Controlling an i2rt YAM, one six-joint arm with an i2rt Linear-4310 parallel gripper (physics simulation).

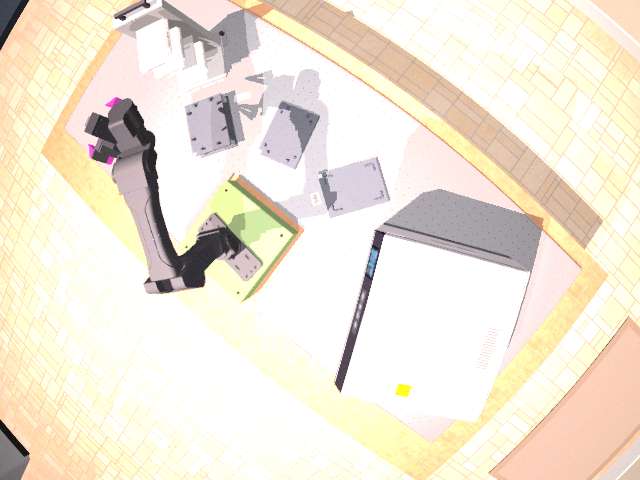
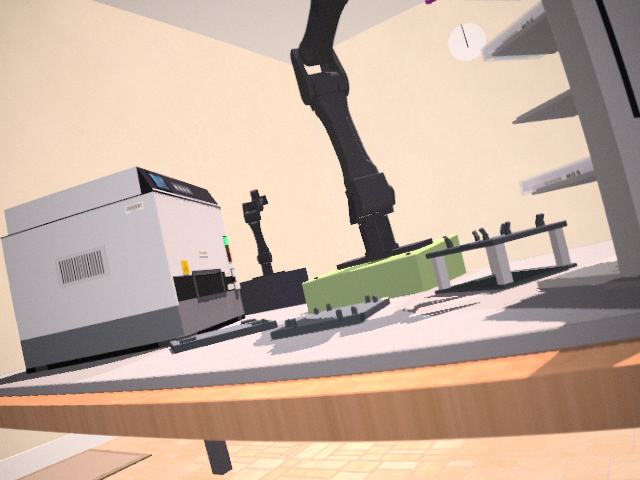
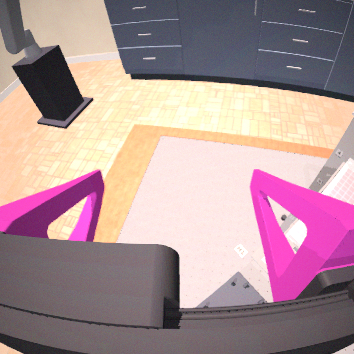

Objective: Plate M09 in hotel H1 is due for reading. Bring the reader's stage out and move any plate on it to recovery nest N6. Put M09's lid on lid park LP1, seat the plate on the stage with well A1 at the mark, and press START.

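Frame: origin at the arm's base, x right, y back, z down, level; centimetres.
Seen in the pictures: gripper, fingertip midpoint: point(image 3: 176, 177); arm's base, link origin: point(image 1: 229, 247) point(image 2: 383, 256).
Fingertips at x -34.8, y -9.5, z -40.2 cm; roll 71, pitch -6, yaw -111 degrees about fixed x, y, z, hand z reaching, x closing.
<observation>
Pixels of each thing's middle, then the offset from my fingertips to it. "spot": a spot on its surface instead.
- hotel H1, body centre: point(image 2: 585, 41) point(image 3: 328, 220) point(image 1: 171, 43) dx -14.6, dy -21.9, dz +24.6 cm
- Plate M09, body centre: point(image 2: 590, 169) dx -11.2, dy -19.7, dz +36.7 cm
- reader, body centre: point(image 1: 432, 318) point(image 2: 131, 270) dx +84.1, dy -17.1, dz +30.1 cm
- Nest N6, body centre: point(image 2: 220, 333) point(image 1: 353, 187) dx +47.2, dy -24.2, dz +46.3 cm
- low pegged plate, body centre: point(image 2: 334, 313) point(image 1: 287, 134) dx +24.1, dy -22.5, dz +46.2 cm
- labelled plate, surface spot: point(image 2: 516, 31) spot: dx -8.8, dy -23.2, dz +21.3 cm
My gripper point(image 1: 103, 128) point(image 3: 176, 177) is open and empty, its magenta fingers wide apart, high over the bench's end near hotel H1 point(image 2: 594, 129) point(image 3: 340, 150). Plate M09 point(image 2: 560, 178) lies on a low hotel shelf, its label facing out. The reader point(image 1: 439, 320) point(image 2: 87, 273) stands at the other end; its front slot point(image 2: 209, 284) is dark and no extended stage shows. Its button panel point(image 1: 357, 310) point(image 2: 180, 187) is along the top front edge. Nest N6 point(image 1: 356, 186) point(image 2: 222, 335) holds no plate. The LP1 label cannot be read.
A raised pegged stand point(image 1: 209, 124) point(image 2: 501, 240) is beside the hotel, and a low pegged plate point(image 1: 286, 136) point(image 2: 330, 321) lies between it and N6. My arm's green base point(image 1: 263, 217) point(image 2: 372, 284) is mid-bench. Another labelled plate point(image 2: 516, 31) is on an upper hotel shelf.
</observation>
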